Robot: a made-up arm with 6 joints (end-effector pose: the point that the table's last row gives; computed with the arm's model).
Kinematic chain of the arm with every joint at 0, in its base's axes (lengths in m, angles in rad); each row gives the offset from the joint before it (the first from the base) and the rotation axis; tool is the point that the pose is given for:
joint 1: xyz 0 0 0.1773 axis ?
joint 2: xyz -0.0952 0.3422 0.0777 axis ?
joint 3: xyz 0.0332 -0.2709 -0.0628 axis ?
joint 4: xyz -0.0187 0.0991 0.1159 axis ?
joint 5: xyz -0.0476 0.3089 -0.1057 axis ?
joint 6: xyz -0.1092 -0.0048 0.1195 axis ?
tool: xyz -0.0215 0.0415 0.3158
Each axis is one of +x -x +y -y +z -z.
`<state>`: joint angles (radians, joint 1 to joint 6).
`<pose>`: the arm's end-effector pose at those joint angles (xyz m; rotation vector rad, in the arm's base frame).
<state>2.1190 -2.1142 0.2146 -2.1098 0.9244 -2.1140</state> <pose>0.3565 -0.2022 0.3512 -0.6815 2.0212 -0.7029</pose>
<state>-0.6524 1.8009 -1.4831 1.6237 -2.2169 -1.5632</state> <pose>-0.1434 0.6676 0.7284 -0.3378 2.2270 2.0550</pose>
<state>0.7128 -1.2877 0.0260 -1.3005 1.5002 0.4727</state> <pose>0.1621 0.0249 0.3191 0.5911 2.6959 -0.3905</pose>
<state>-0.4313 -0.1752 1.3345 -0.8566 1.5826 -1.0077</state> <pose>-0.2486 -0.2522 0.3558 1.2186 1.4612 -0.8492</pose>
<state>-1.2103 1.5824 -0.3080 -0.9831 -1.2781 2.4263</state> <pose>-0.1213 0.0296 -0.3331 1.6220 0.1175 0.6627</pose>
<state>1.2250 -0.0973 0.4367 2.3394 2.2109 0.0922</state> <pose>0.2373 -0.0968 0.4584 -1.0966 2.0760 -1.2211</pose>
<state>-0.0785 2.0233 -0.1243 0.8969 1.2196 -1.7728</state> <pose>0.0964 0.2875 0.5723 -0.3514 0.2715 -3.0688</pose>
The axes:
joint 1: +x
joint 2: -y
joint 3: +z
joint 4: -y
joint 5: +x
joint 6: -x

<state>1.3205 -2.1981 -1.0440 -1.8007 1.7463 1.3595</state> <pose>-0.1278 0.2783 0.1158 0.9592 -2.6362 0.2329</pose>
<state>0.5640 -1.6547 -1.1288 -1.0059 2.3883 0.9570</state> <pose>0.0514 0.1736 0.4062 0.2084 1.4456 -2.1887</pose>
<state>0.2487 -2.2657 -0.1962 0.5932 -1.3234 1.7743</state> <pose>-0.4939 0.4868 0.4826 -2.1158 -0.1939 2.3106</pose>
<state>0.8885 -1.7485 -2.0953 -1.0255 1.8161 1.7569</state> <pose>0.1476 0.1217 -0.0797 -0.6384 2.1450 -1.5029</pose>
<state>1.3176 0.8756 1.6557 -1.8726 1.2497 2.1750</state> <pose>-0.5964 0.2412 0.2567 -1.3082 0.0239 0.7811</pose>
